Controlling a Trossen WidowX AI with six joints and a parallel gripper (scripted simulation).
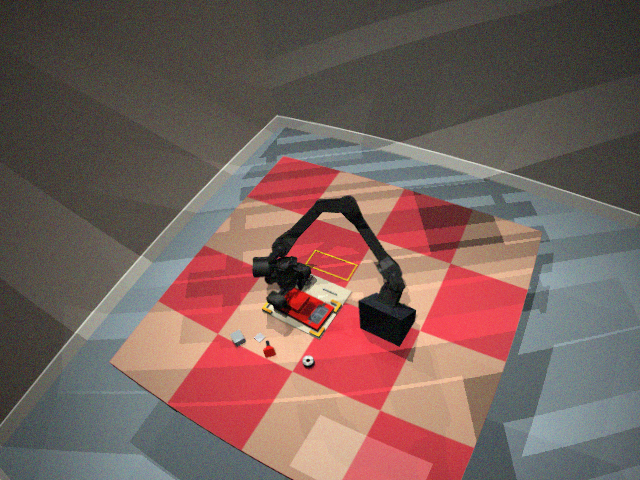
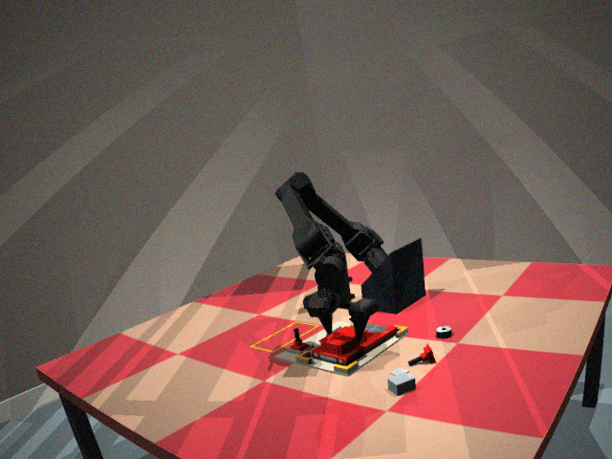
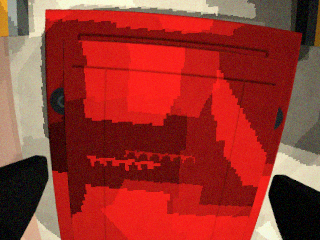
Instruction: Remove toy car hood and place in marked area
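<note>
The red hood lies right at my gripper tip.
</note>
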